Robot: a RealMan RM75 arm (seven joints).
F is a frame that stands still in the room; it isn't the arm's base.
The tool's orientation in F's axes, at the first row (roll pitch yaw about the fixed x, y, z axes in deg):
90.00, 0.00, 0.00
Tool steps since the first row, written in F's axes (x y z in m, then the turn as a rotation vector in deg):
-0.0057, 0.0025, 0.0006, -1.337, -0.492, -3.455
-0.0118, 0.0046, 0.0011, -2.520, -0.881, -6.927
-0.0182, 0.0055, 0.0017, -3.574, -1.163, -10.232
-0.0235, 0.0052, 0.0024, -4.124, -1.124, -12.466
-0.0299, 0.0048, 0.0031, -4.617, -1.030, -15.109
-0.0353, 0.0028, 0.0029, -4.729, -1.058, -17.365
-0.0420, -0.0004, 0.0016, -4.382, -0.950, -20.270
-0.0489, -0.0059, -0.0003, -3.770, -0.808, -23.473
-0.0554, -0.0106, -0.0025, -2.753, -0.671, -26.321
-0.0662, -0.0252, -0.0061, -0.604, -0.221, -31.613
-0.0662, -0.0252, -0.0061, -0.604, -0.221, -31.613
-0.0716, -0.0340, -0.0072, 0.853, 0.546, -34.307
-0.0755, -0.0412, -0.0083, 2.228, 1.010, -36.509
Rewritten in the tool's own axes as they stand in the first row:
-0.0057, 0.0006, -0.0025, -1.337, -3.455, 0.492
-0.0118, 0.0011, -0.0046, -2.520, -6.927, 0.881
-0.0182, 0.0017, -0.0055, -3.574, -10.232, 1.163
-0.0235, 0.0024, -0.0052, -4.124, -12.466, 1.124
-0.0299, 0.0031, -0.0048, -4.617, -15.109, 1.030
-0.0353, 0.0029, -0.0028, -4.729, -17.365, 1.058
-0.0420, 0.0016, 0.0004, -4.382, -20.270, 0.950
-0.0489, -0.0003, 0.0059, -3.770, -23.473, 0.808
-0.0554, -0.0025, 0.0106, -2.753, -26.321, 0.671
-0.0662, -0.0061, 0.0252, -0.604, -31.613, 0.221
-0.0662, -0.0061, 0.0252, -0.604, -31.613, 0.221
-0.0716, -0.0072, 0.0340, 0.853, -34.307, -0.546
-0.0755, -0.0083, 0.0412, 2.228, -36.509, -1.010

